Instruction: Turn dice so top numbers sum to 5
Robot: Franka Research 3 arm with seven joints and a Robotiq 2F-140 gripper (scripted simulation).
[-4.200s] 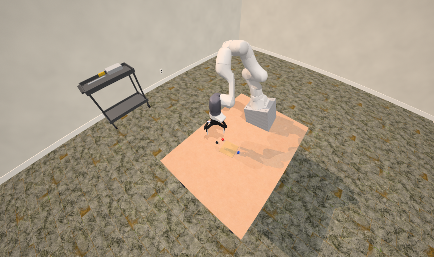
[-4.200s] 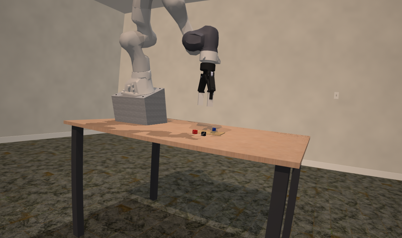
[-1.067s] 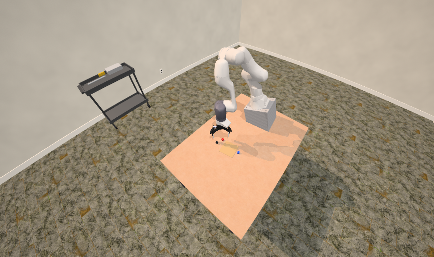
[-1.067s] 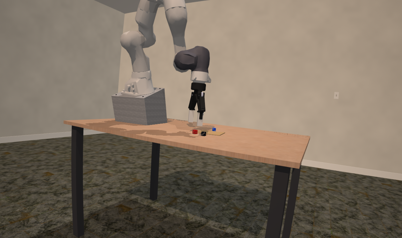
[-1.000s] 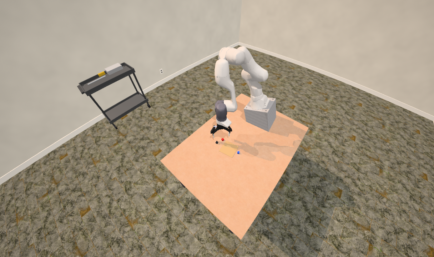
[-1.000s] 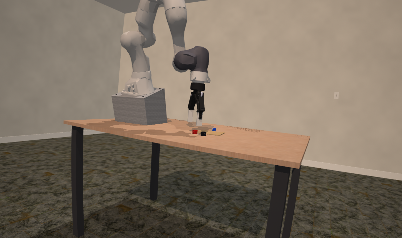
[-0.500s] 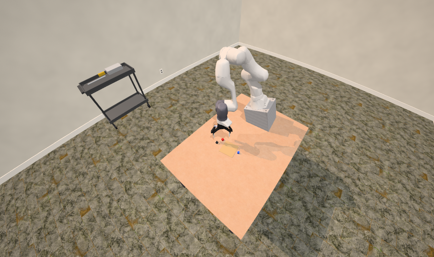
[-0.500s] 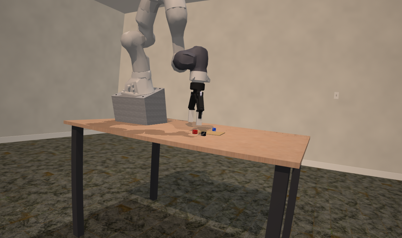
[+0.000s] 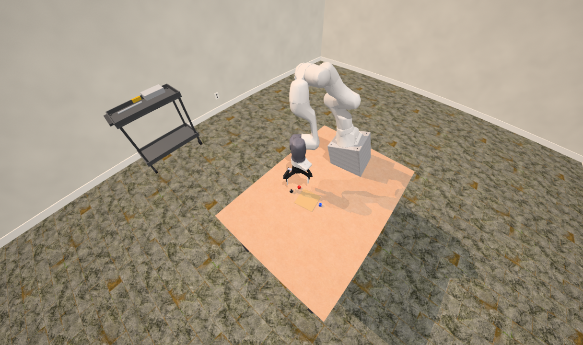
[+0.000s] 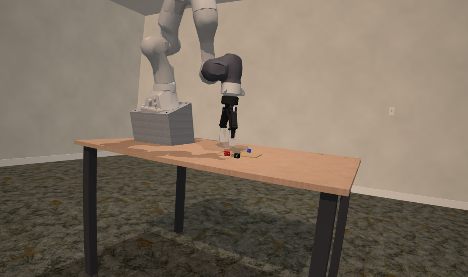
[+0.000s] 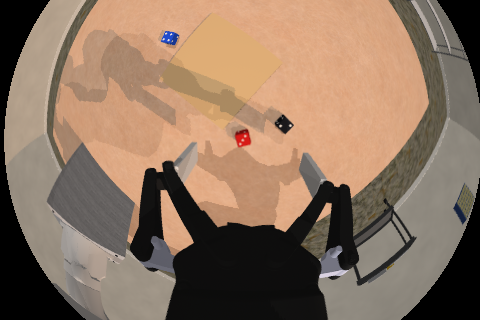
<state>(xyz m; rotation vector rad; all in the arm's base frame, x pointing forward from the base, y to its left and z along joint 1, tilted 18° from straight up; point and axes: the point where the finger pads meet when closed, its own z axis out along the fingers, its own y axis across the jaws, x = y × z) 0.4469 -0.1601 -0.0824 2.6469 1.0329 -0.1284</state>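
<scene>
The red die lies 1 cm to the left of my hand and 5 cm below it. Also, from my hand: blue die: 3 cm ahead, 22 cm to the left, 5 cm below; then black die: 6 cm ahead, 1 cm to the right, 5 cm below; then tan mat: 4 cm ahead, 12 cm to the left, 6 cm below.
</scene>
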